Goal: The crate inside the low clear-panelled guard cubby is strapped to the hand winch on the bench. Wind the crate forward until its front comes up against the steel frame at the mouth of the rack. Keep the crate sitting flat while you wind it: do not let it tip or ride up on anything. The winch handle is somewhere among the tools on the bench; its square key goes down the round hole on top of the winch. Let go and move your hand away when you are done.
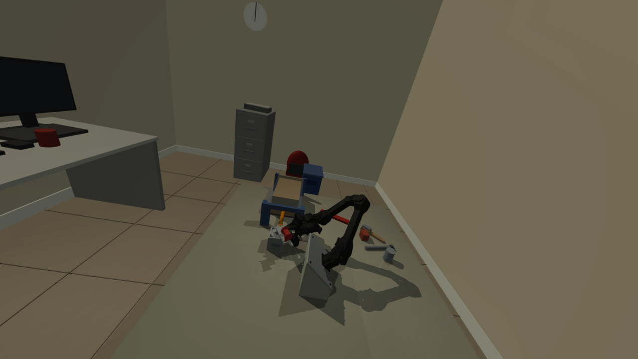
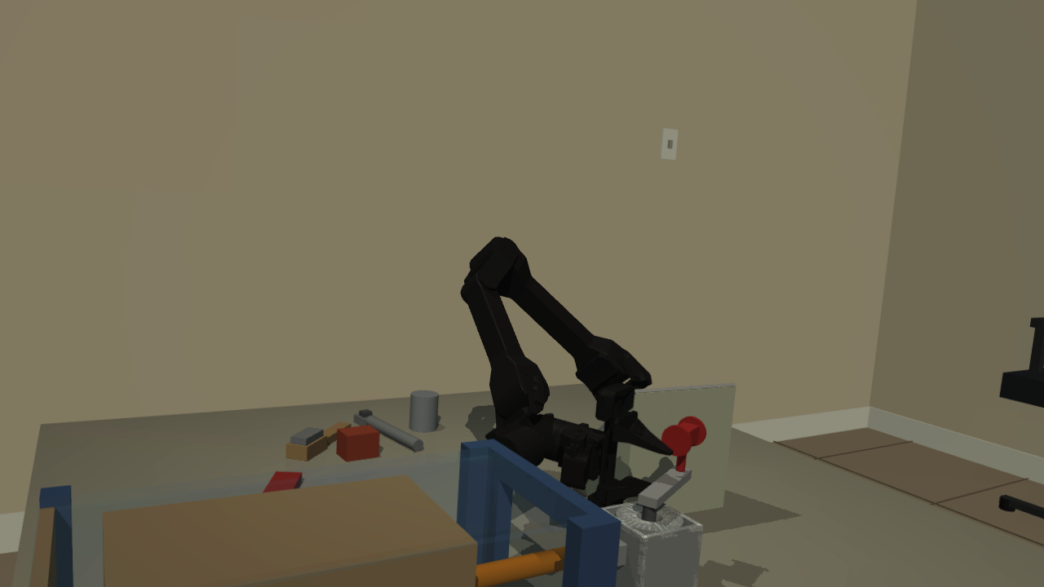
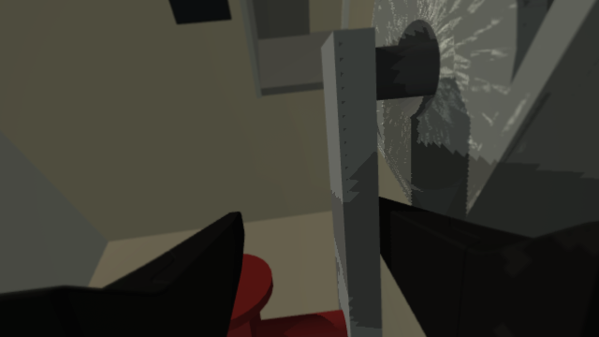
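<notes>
My gripper tip is 1 cm past the winch handle, 1 cm to the left of it and 1 cm above it. Round my gripper tip: clear-panelled cubby (45 cm ahead, 3 cm to the left, 1 cm below); grey winch (3 cm ahead, 1 cm to the left, 10 cm below); red knob (4 cm behind, 3 cm to the right, 2 cm above).
</notes>
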